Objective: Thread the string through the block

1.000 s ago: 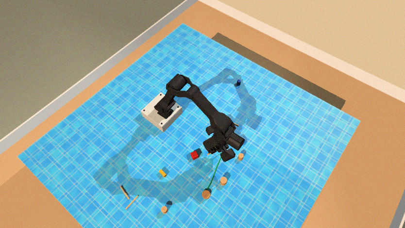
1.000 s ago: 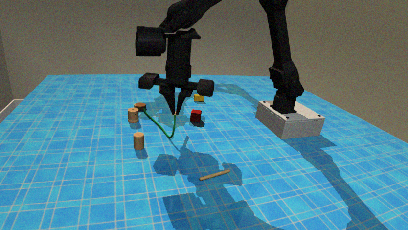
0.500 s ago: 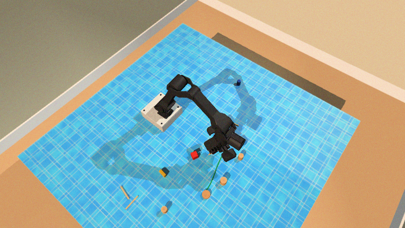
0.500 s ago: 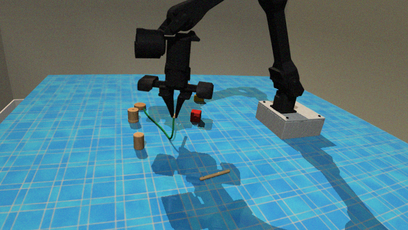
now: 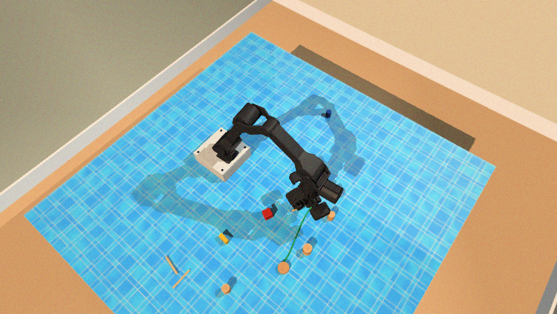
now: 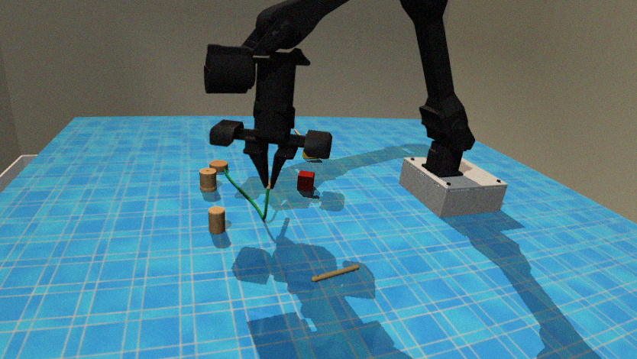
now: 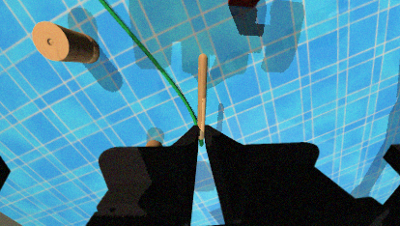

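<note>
My gripper tip is now 110 mm past the small red block, 100 mm to the left of it and 40 mm above it. Round my gripper tip: round wooden button: 230 mm to the right, 50 mm below, 50 mm ahead; then yellow block: 270 mm to the right, 180 mm behind, 50 mm below; then small wooden cylinder: 130 mm to the right, 90 mm ahead, 40 mm below.
</note>
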